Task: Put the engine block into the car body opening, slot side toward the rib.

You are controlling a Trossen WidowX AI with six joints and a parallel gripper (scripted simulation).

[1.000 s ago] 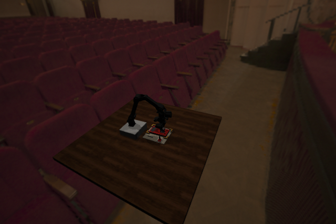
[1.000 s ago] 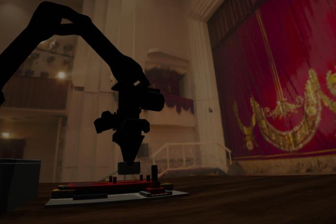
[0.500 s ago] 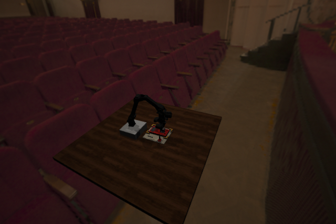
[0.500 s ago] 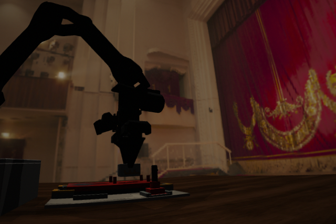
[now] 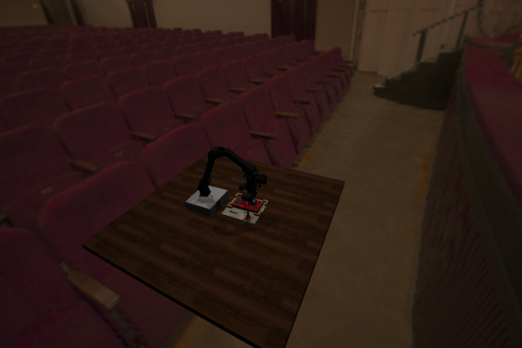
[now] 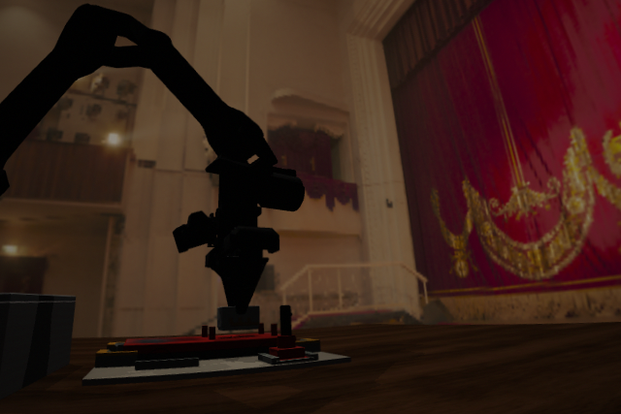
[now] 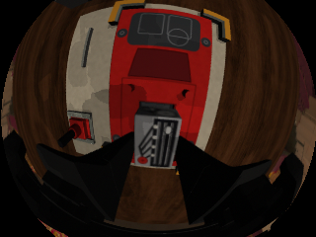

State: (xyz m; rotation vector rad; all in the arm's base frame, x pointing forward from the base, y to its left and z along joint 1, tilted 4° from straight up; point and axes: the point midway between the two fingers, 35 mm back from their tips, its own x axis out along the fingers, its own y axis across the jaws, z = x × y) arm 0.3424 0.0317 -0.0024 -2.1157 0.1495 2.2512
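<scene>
My gripper tip is 3 cm past the baseplate, 2 cm to the left of it and 4 cm above it. From my gripper tip the other things lie so: engine block: 1 cm below.
</scene>
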